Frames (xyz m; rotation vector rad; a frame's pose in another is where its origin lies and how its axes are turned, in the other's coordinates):
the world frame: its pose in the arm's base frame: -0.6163 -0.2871 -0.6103 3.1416 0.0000 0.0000
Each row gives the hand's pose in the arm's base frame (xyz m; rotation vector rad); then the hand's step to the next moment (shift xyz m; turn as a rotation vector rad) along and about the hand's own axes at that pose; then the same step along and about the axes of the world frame.
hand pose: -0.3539 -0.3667 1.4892 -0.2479 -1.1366 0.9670
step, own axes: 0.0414 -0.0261 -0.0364 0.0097 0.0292 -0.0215
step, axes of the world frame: 0.0480 -0.0263 -0.0269 0.0038 -0.0307 0.0212
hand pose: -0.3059 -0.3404 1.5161 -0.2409 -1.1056 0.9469
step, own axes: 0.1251 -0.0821 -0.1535 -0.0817 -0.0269 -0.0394
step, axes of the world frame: 0.1873 -0.0861 -0.0587 0.0376 0.0667 0.0556
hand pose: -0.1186 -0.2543 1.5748 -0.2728 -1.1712 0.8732
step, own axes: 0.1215 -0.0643 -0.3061 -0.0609 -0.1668 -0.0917
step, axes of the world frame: 0.3137 -0.1190 0.0002 0.1496 0.1306 -0.0227
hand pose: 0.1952 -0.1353 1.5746 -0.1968 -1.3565 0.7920
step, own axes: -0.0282 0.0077 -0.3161 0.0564 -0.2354 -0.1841
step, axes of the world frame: 0.2876 -0.0864 0.1029 0.2619 0.0808 -0.1318
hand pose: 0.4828 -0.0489 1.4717 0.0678 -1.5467 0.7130
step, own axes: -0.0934 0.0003 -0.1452 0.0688 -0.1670 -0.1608
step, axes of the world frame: 0.1400 -0.0335 0.0953 0.2086 0.0324 -0.1180
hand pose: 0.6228 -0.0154 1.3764 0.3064 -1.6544 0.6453
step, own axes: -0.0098 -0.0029 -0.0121 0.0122 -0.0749 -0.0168
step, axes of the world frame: 0.0134 -0.0030 0.0079 0.0519 0.0490 -0.0309
